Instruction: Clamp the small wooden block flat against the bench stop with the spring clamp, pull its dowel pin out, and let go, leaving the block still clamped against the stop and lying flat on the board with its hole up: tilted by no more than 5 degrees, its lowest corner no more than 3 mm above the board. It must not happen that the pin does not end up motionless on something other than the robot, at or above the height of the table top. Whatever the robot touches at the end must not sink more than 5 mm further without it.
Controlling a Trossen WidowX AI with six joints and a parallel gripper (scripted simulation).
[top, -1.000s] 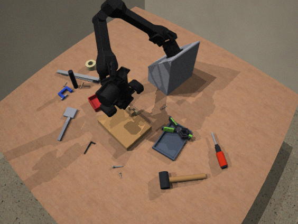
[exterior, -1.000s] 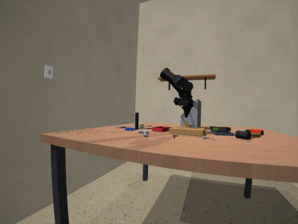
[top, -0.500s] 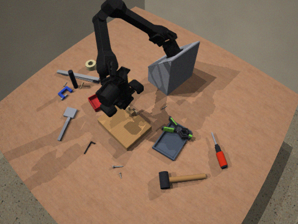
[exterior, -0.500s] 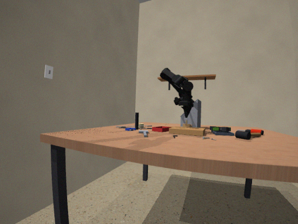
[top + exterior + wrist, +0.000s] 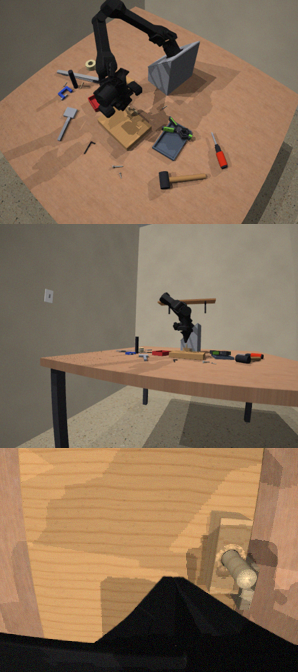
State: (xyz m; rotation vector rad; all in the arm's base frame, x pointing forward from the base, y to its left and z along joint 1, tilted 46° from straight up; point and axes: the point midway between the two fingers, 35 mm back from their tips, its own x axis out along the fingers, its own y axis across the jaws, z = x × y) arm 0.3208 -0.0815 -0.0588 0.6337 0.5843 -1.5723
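The dowel pin is 40 mm behind my hand and 70 mm below it. Round my hand: small wooden block: 40 mm behind, 80 mm below; then wooden board: 20 mm ahead, 20 mm to the left, 110 mm below; then bench stop: 50 mm behind, 20 mm to the left, 80 mm below.
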